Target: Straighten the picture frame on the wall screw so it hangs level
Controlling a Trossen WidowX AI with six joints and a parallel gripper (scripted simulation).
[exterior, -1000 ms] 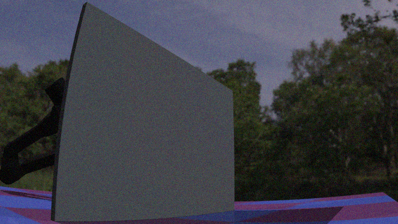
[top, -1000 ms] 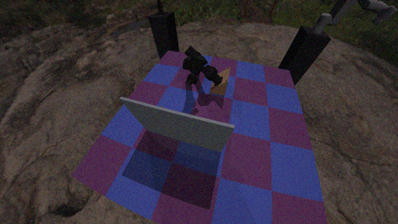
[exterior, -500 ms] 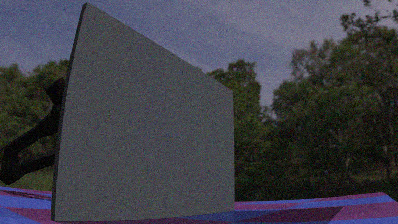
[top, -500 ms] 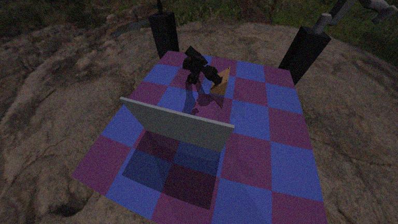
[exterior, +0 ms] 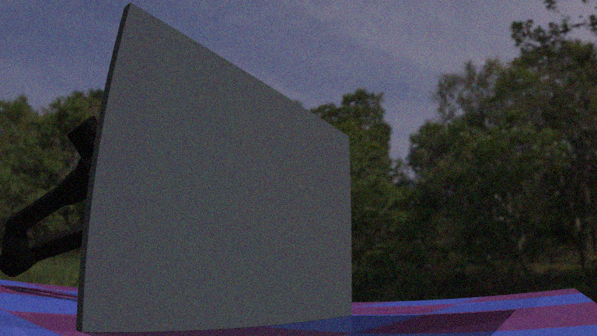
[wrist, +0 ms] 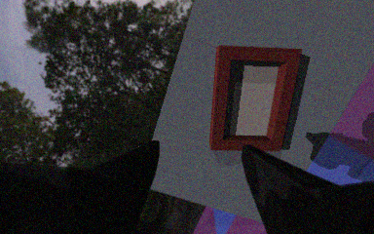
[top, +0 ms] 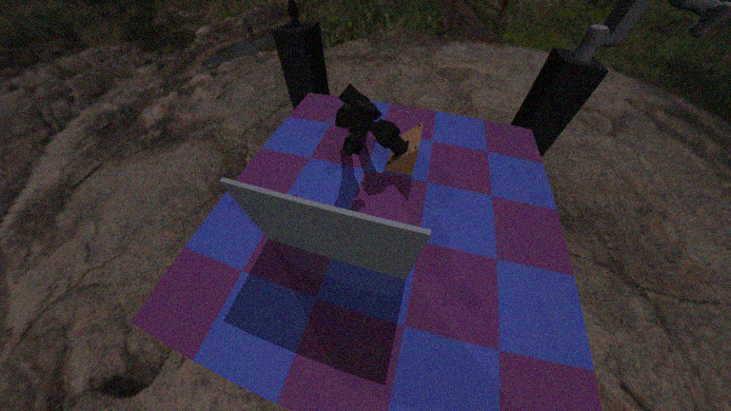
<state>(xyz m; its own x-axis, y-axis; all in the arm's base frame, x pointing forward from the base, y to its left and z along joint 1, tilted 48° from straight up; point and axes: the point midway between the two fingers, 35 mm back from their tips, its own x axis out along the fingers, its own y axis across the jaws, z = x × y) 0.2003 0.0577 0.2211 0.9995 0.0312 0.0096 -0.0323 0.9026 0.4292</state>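
My gripper tip is now 20 cm short of the picture frame, 1 cm to the left of it and 9 cm above it. Also, from my gripper tip: grey wall panel: 21 cm ahead, 11 cm below.
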